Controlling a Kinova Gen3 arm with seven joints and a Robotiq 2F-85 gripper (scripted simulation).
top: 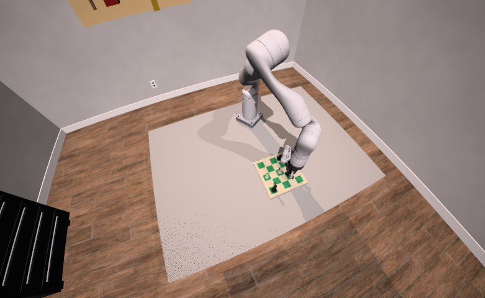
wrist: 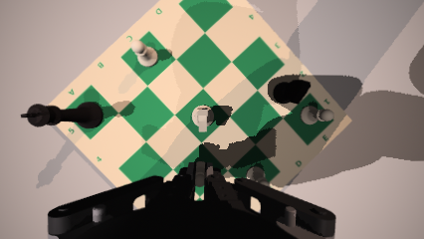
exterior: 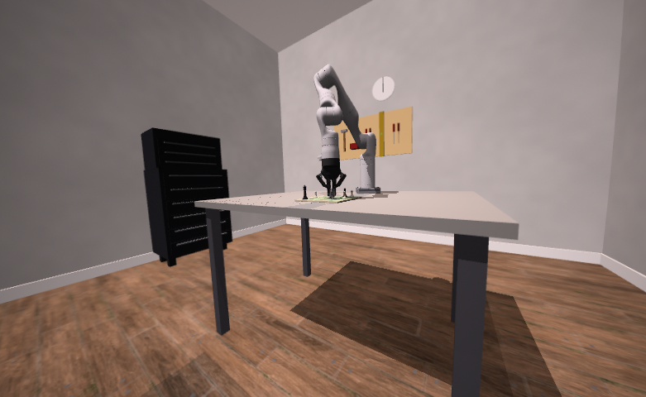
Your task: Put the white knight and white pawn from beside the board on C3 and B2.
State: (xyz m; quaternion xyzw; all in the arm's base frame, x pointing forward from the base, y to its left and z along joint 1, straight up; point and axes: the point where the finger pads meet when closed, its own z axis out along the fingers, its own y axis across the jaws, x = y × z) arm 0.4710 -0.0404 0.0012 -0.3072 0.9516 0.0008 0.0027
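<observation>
My gripper is now 40 mm past the tall cream piece, 30 mm to the left of it and 10 mm above it. From my hand the other things lie so: cream chessboard (40 mm behind, 30 mm to the right, 30 mm below).
</observation>
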